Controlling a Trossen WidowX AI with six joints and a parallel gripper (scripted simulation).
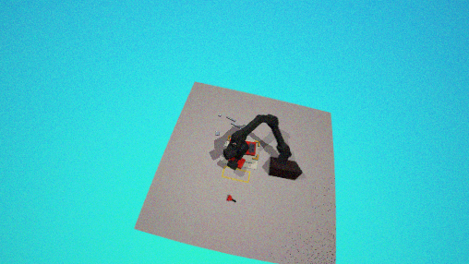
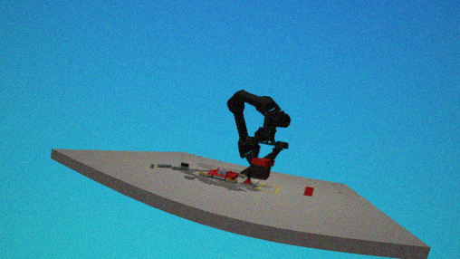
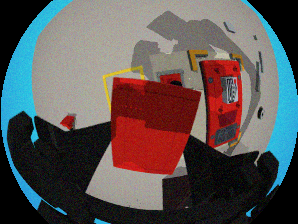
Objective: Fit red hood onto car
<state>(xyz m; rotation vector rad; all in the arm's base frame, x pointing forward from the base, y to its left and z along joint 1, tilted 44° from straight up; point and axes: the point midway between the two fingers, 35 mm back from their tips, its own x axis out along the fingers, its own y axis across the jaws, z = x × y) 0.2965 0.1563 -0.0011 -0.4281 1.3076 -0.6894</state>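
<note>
The white jig is 14 cm to the right of my gripper tip and 10 cm below it. Also, from my gripper tip: red hood 1 cm above.
</note>
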